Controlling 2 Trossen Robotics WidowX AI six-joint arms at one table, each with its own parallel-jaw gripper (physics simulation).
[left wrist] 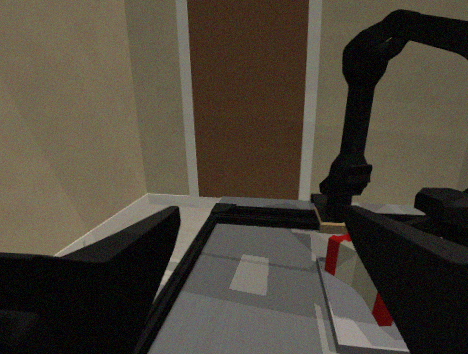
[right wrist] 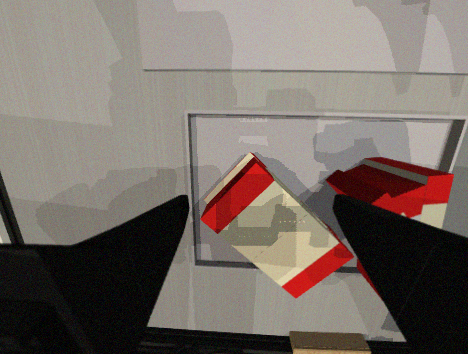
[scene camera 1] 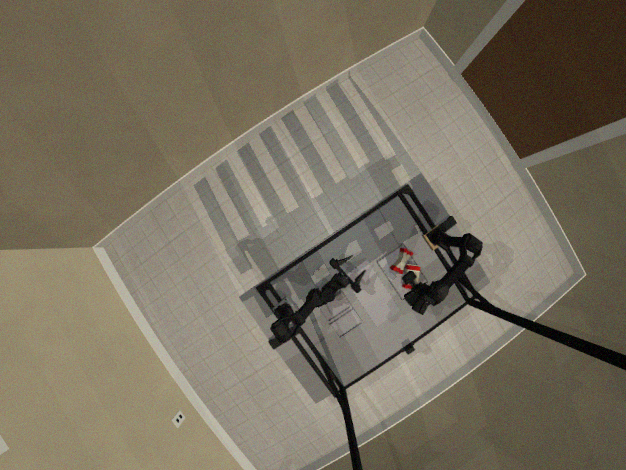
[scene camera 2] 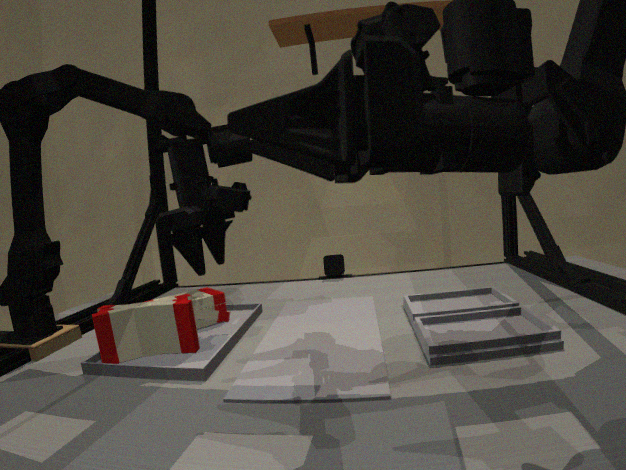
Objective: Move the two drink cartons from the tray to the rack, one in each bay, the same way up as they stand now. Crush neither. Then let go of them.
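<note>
One cream carton with red ends lies nearer scene camera 2 in the grey tray. The other carton lies behind it, turned diagonally in the right wrist view. My right gripper is open and empty above this second carton, fingers pointing down. My left gripper is open and empty, high over the middle of the table. The grey two-bay rack stands at the right in scene camera 2; no carton is in it.
A thin flat pale panel lies between tray and rack. A black frame edges the table. A small black block stands at the far edge in scene camera 2. In that view my left arm passes high above the table.
</note>
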